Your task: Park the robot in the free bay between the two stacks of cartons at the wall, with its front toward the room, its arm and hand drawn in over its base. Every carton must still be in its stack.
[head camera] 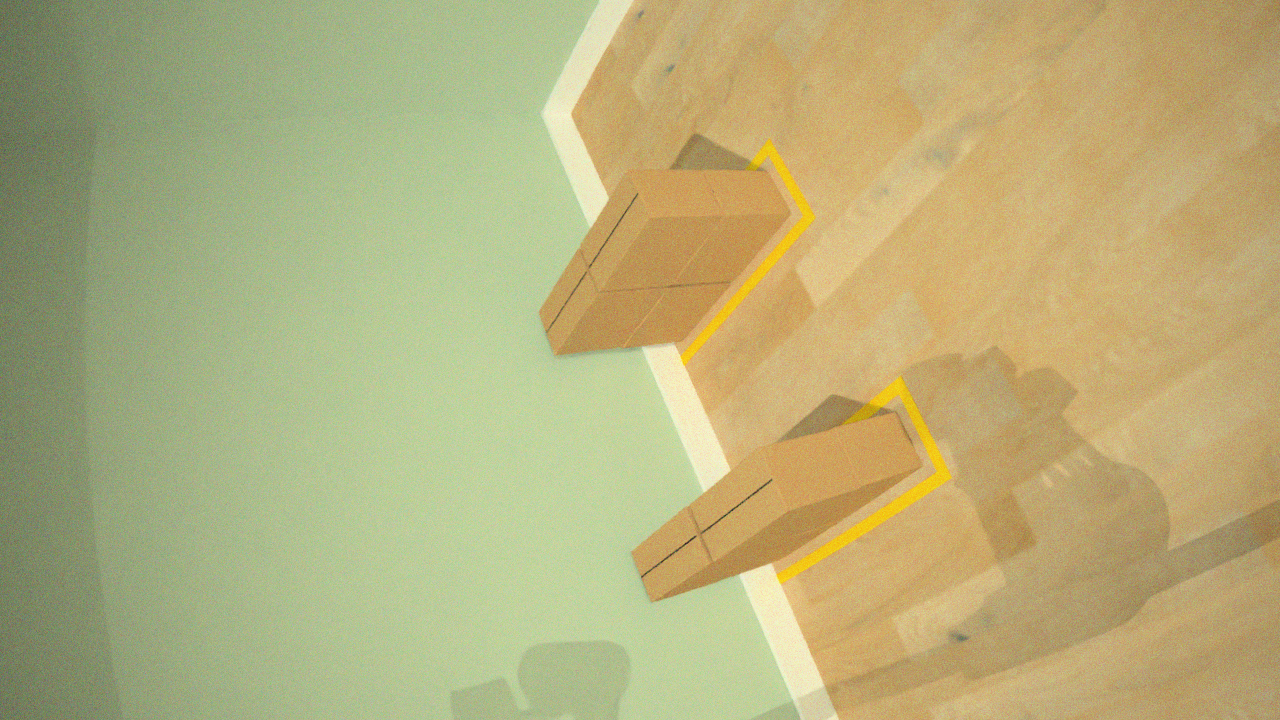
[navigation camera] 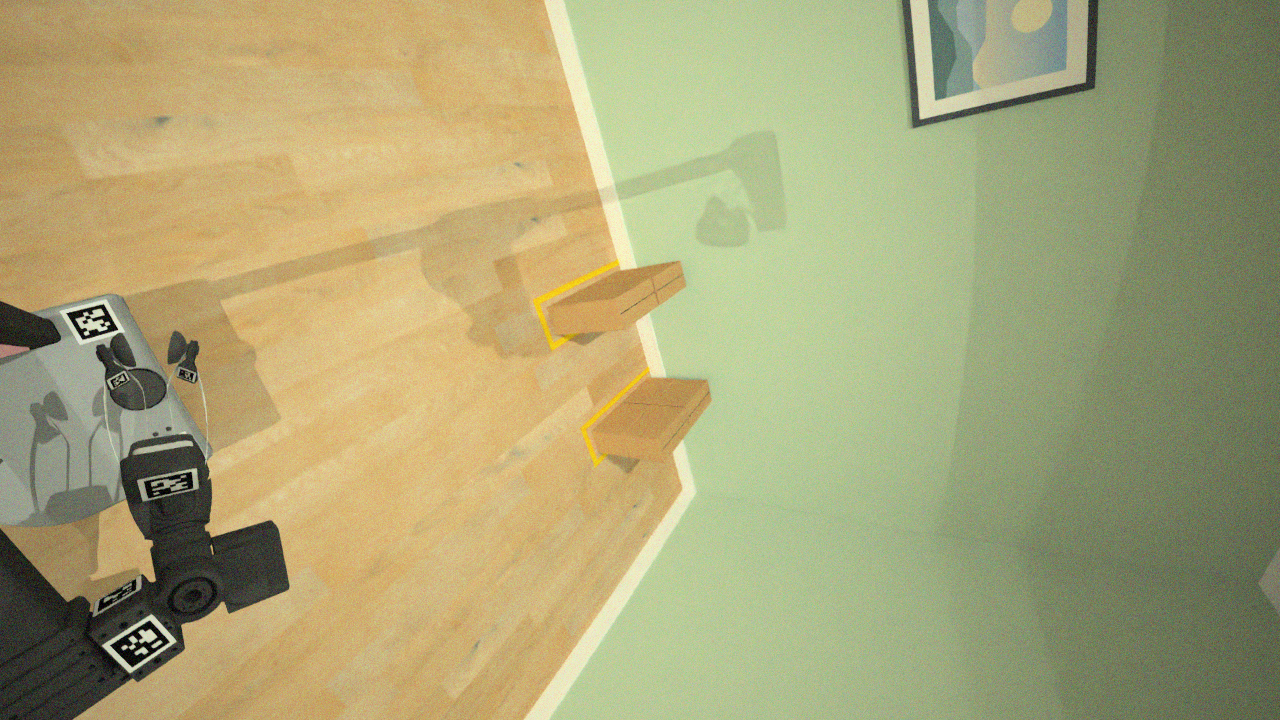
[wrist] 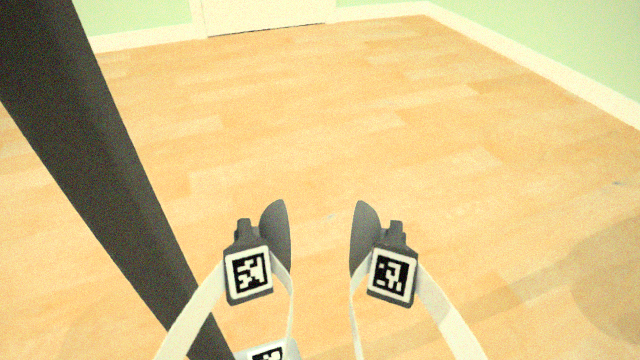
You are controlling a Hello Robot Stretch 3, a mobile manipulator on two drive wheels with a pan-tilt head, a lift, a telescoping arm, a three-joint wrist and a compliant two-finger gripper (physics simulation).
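Pixels of known places: gripper, between the fingertips: (navigation camera: 148,334); robot's base, origin of its link: (navigation camera: 138,386).
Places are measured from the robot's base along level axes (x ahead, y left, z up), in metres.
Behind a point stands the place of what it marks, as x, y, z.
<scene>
One stack of cartons (head camera: 693,255) (navigation camera: 653,411) stands upright at the wall near the room corner. The other stack (head camera: 778,505) @[1.150, -0.222, 0.361] (navigation camera: 617,300) @[1.144, -0.215, 0.361] stands upright at the same wall, farther from the corner. The bay floor (head camera: 765,380) @[1.453, -0.557, 0.000] (navigation camera: 608,362) @[1.405, -0.571, 0.000] lies between them. In the navigation camera view my base (navigation camera: 53,429) @[-0.116, -0.014, 0.160] is at the left, apart from both stacks and out in the room. My gripper (navigation camera: 150,354) @[0.051, 0.068, 0.554] (wrist: 319,225) @[0.051, 0.068, 0.554] is open and empty; in that view it appears over the base's edge, with one finger past it. The arm is partly cut off.
Yellow tape (head camera: 747,286) (navigation camera: 577,282) edges the stacks' places. A white baseboard (head camera: 671,385) @[1.703, -0.680, 0.062] (navigation camera: 595,143) @[1.651, 0.404, 0.058] runs along the wall. A framed picture (navigation camera: 1002,53) @[1.648, 0.268, 1.509] hangs there. A dark mast (wrist: 95,150) and a pale door (wrist: 270,12) show in the wrist view. My shadow falls beside the stacks.
</scene>
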